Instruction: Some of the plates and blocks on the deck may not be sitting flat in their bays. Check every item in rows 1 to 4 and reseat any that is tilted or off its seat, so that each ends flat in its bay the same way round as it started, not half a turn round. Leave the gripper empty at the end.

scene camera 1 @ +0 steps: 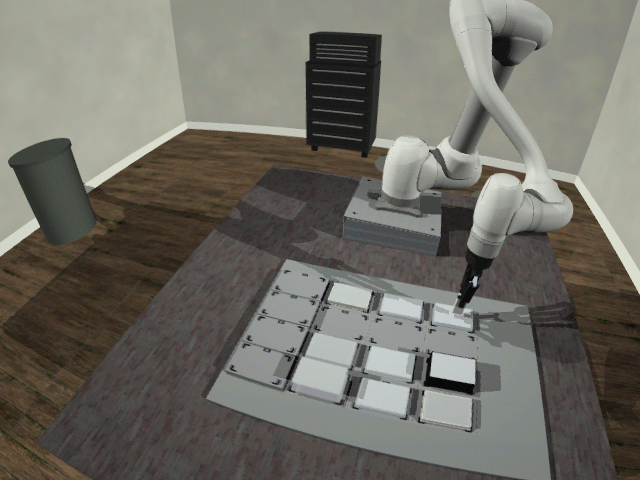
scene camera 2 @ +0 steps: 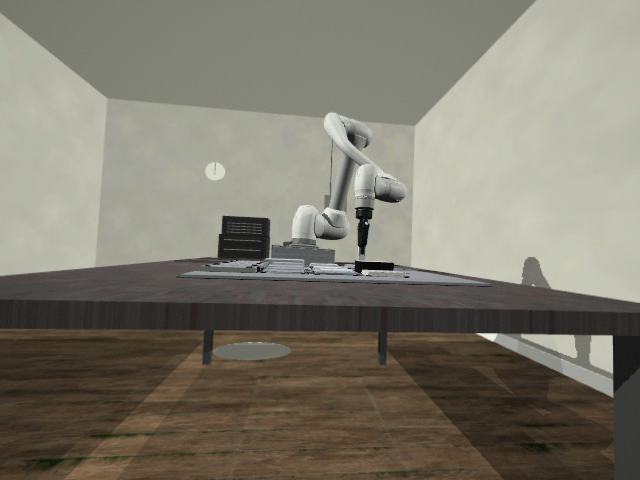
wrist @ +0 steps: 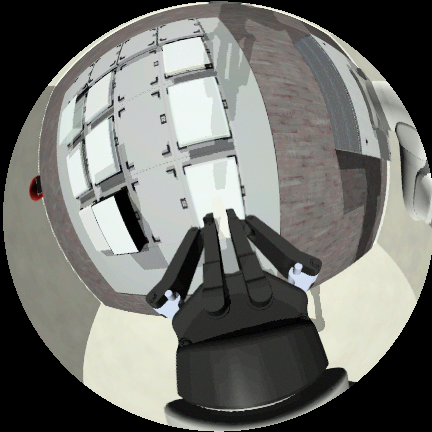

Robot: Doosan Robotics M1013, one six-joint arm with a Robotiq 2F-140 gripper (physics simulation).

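Frame: origin at the arm's base, x ahead, y left, z up, level; metres.
Where they show: gripper, fingertip midpoint: (scene camera 1: 456, 312) (wrist: 217, 204); arm's base, link origin: (scene camera 1: 398, 202) (scene camera 2: 303, 248).
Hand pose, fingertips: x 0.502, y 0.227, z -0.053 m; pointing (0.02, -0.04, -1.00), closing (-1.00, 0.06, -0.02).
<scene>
Things, the pixels of their centre, and the offset from my fingertips. Level surfaces: height alone.
- black-sided block, body centre: (wrist: 117, 223) (scene camera 1: 451, 372) (scene camera 2: 373, 267) dy -0.016, dx +0.213, dz -0.010 m
- near-left plate, body centre: (scene camera 1: 320, 379) (wrist: 70, 118) (scene camera 2: 284, 265) dy -0.349, dx +0.303, dz -0.010 m
- grey deck, surface height: dz -0.031 m
My gripper (scene camera 1: 458, 307) (scene camera 2: 361, 256) (wrist: 217, 204) is shut, with nothing held. It points down at the white plate (scene camera 1: 462, 322) (wrist: 210, 182) at the right end of the far row; contact is unclear. Beside that stand a white plate (scene camera 1: 400, 307) (wrist: 200, 112) and a cream plate (scene camera 1: 349, 296) (wrist: 186, 56). Nearer rows hold white plates (scene camera 1: 331, 348) (scene camera 1: 390, 362) (scene camera 1: 382, 397), a black-sided block (scene camera 1: 451, 382) (scene camera 2: 374, 266) (wrist: 131, 220), and a cream plate (scene camera 1: 447, 409). The near-left plate (scene camera 1: 319, 379) has a deep translucent side. Small tilts cannot be judged.
The grey deck (scene camera 1: 509, 428) (scene camera 2: 439, 282) lies on a dark table (scene camera 1: 155, 361) (scene camera 2: 310, 315). Bays without items (scene camera 1: 268, 334) (scene camera 1: 343, 322) show corner brackets. The robot's base block (scene camera 1: 392, 235) is behind the deck. A bin (scene camera 1: 54, 196) and black tool cabinet (scene camera 1: 341, 98) stand on the floor.
</scene>
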